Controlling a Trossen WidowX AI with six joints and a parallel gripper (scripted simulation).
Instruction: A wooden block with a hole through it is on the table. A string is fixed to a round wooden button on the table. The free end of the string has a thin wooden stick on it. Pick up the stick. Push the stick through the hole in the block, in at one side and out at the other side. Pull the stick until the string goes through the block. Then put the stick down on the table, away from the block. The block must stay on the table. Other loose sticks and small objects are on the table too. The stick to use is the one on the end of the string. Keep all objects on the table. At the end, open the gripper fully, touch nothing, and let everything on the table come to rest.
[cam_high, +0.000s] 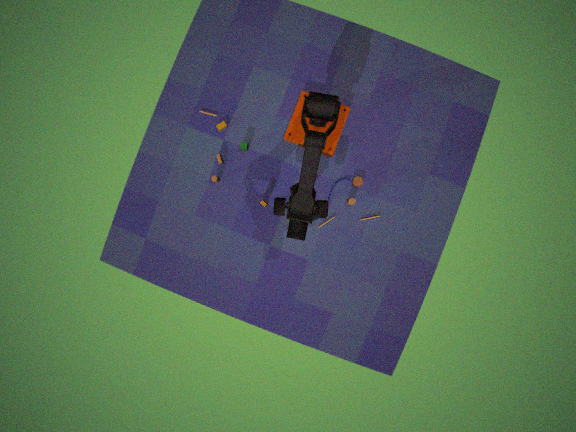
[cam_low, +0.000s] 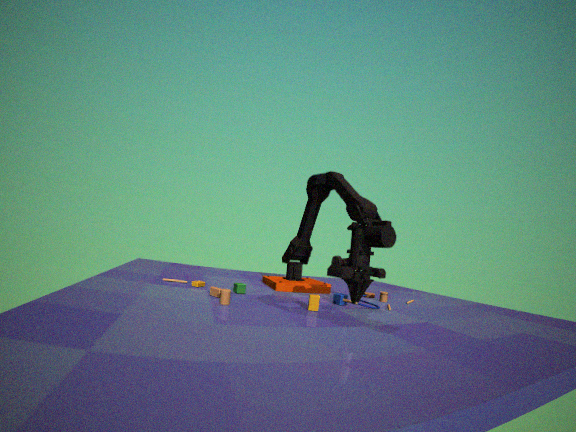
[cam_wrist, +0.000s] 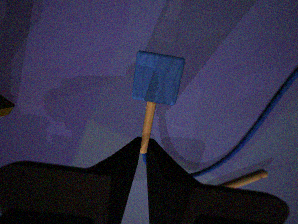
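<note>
Right now the blue block is 60 mm behind my gripper tip and 10 mm to the right of it. Round my gripper tip: thin wooden stick 10 mm behind; then wooden cylinder 70 mm behind, 180 mm to the left; then round wooden button 150 mm behind, 200 mm to the left, 10 mm below.
</note>
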